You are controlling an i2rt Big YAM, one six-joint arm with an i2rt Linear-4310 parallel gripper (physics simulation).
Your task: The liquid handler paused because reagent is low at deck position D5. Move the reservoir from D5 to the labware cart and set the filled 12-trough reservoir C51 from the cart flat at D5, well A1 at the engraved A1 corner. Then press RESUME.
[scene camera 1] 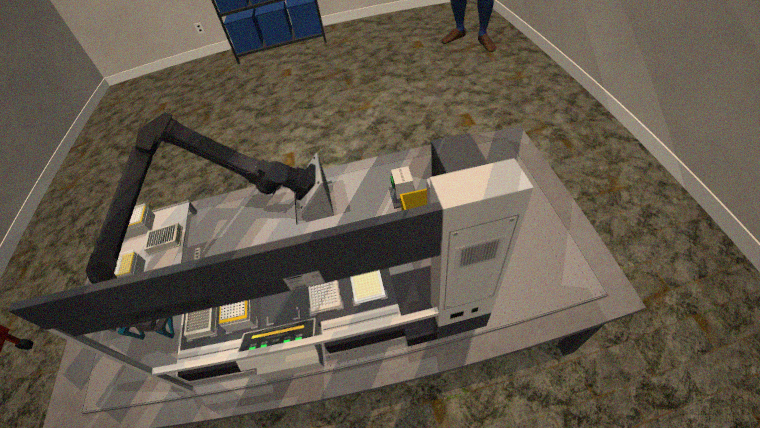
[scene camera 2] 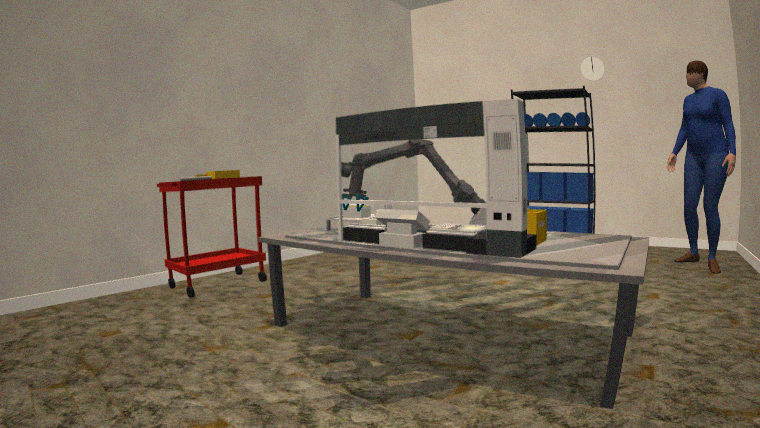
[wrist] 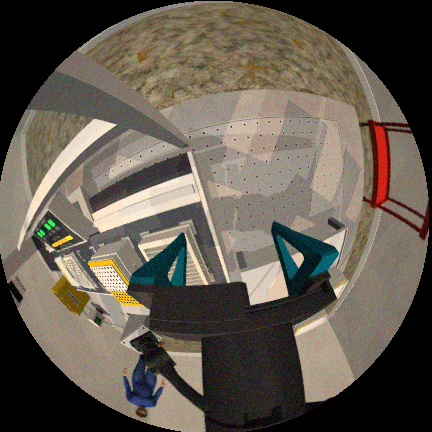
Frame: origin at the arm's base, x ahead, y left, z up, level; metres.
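Where they show: gripper, between the fingertips: (scene camera 1: 158, 337) (scene camera 2: 351, 210) (wrist: 229, 231); arm's base, origin of its link: (scene camera 1: 307, 182) (scene camera 2: 483, 211) (wrist: 143, 340).
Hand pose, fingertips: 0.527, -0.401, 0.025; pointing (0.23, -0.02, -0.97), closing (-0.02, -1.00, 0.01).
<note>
Things, the pixels of their top centre, and the offset from my fingertips, as dx, dy, dz. "pt": a spot on its surface instead.
- pale slatted reservoir, centre of its top: (wrist: 175, 270) (scene camera 1: 198, 312) (scene camera 2: 377, 217) -0.081, +0.089, -0.035
- reservoir with dark troughs, centre of its top: (scene camera 1: 160, 235) -0.389, -0.138, -0.033
- handler's dark top beam, a spot on its surface: (scene camera 1: 265, 255) pt +0.066, +0.497, +0.424
My gripper (scene camera 1: 151, 328) (scene camera 2: 353, 203) (wrist: 229, 231) is open and empty, above the left edge of the liquid handler's deck. A pale slatted reservoir (scene camera 1: 199, 322) (wrist: 199, 261) sits at the leftmost deck position, beside a yellow-edged tip rack; one finger partly hides it in the wrist view. On the white labware cart (scene camera 1: 175, 212) at the left end of the table stands a reservoir with dark troughs (scene camera 1: 163, 237). Its label and A1 corner are too small to read. The control panel (scene camera 1: 276, 334) (wrist: 59, 234) shows a yellow bar and green marks; RESUME is not legible.
The handler's dark top beam (scene camera 1: 265, 255) (scene camera 2: 409, 122) spans above the deck. Yellow-edged tip rack (scene camera 1: 234, 312) (wrist: 110, 274) and two plates stand on the deck. Two yellow-topped boxes flank the cart's reservoir. A red trolley (scene camera 2: 210, 184) (wrist: 381, 165) stands beyond the table; a person (scene camera 2: 704, 159) stands behind.
</note>
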